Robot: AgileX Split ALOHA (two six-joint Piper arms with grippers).
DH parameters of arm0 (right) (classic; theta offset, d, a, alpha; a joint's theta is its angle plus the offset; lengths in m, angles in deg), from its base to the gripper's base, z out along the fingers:
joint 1: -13.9 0.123 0 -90
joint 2: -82.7 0 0.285 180
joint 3: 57.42 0 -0.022 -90
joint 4: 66.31 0.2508 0 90
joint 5: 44.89 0 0.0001 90
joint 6: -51.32 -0.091 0 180
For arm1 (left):
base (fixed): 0 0 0 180
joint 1: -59.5 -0.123 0 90
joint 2: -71.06 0 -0.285 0
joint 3: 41.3 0 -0.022 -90
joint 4: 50.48 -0.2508 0 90
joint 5: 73.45 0 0.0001 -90
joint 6: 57.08 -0.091 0 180
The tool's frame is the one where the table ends.
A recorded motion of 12 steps. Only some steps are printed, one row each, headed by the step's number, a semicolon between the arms.
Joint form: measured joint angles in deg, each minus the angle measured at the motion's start. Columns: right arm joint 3, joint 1, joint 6, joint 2, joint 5, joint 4; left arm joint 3, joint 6, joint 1, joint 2, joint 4, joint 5.
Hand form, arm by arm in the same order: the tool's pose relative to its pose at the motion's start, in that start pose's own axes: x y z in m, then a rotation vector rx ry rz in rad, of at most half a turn. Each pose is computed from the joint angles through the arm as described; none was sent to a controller.
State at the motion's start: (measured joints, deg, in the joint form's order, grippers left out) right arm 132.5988 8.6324 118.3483 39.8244 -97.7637 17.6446; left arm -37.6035 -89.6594 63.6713 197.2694 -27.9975 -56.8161
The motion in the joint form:
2: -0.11 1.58 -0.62 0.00 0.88 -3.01; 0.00 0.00 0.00 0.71 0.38 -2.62
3: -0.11 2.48 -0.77 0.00 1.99 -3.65; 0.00 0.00 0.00 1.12 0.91 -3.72
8: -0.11 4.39 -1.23 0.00 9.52 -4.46; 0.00 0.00 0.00 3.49 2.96 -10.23
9: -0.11 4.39 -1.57 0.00 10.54 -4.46; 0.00 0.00 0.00 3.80 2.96 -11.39
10: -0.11 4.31 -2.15 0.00 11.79 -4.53; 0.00 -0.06 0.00 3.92 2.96 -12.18
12: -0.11 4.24 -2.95 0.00 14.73 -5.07; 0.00 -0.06 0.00 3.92 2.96 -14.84
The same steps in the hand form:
2: 0.0069 0.0053 0.0091 0.0153 0.0525 -0.0321; -0.0006 0.0020 0.0043 -0.0209 -0.0274 -0.0077
3: 0.0090 0.0082 0.0142 0.0276 0.0632 -0.0442; -0.0005 0.0028 0.0068 -0.0281 -0.0378 -0.0173
8: 0.0090 0.0074 0.0243 0.1315 0.0384 -0.0666; 0.0011 0.0078 0.0207 -0.0779 -0.0960 -0.0556
9: 0.0082 0.0060 0.0241 0.1476 0.0301 -0.0615; 0.0010 0.0089 0.0224 -0.0884 -0.1074 -0.0559
10: 0.0071 0.0038 0.0234 0.1684 0.0195 -0.0525; 0.0005 0.0096 0.0229 -0.0959 -0.1167 -0.0549
12: 0.0052 -0.0009 0.0222 0.2176 0.0002 -0.0471; -0.0028 0.0120 0.0222 -0.1220 -0.1551 -0.0545

